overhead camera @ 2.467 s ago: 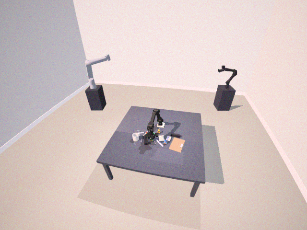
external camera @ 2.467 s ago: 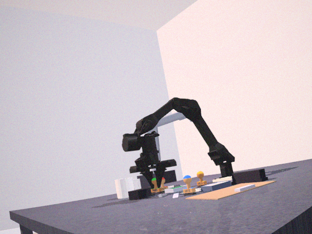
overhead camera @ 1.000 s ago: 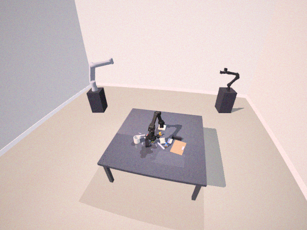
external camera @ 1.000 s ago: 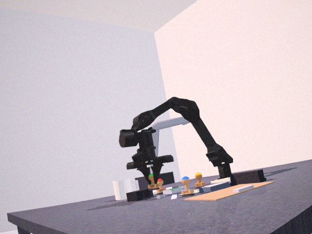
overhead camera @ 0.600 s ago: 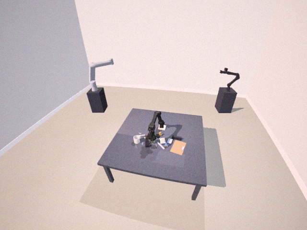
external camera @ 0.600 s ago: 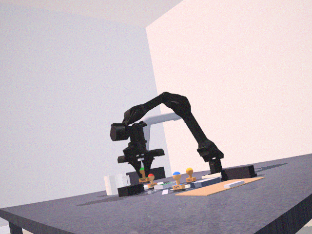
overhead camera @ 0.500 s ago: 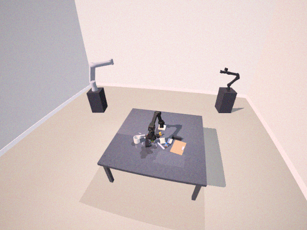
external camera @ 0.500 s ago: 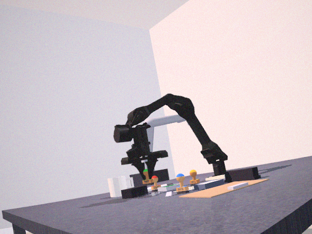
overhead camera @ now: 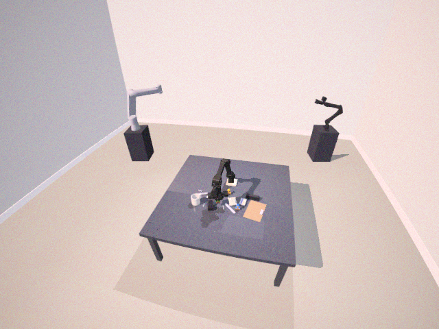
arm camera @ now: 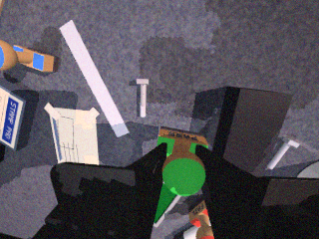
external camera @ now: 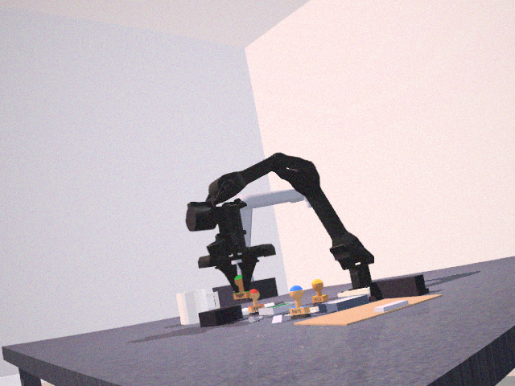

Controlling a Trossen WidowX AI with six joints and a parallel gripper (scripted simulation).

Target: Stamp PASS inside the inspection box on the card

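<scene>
Right now my gripper tip is 12 cm past the green ink pad, 6 cm above it and 1 cm to the right of it. The rest, counted from my gripper tip: black box (7 cm to the right, 5 cm below, 1 cm ahead); green-knobbed PASS stamp (right at my gripper tip); red-knobbed stamp (12 cm behind, 7 cm to the right, 5 cm below).
</scene>
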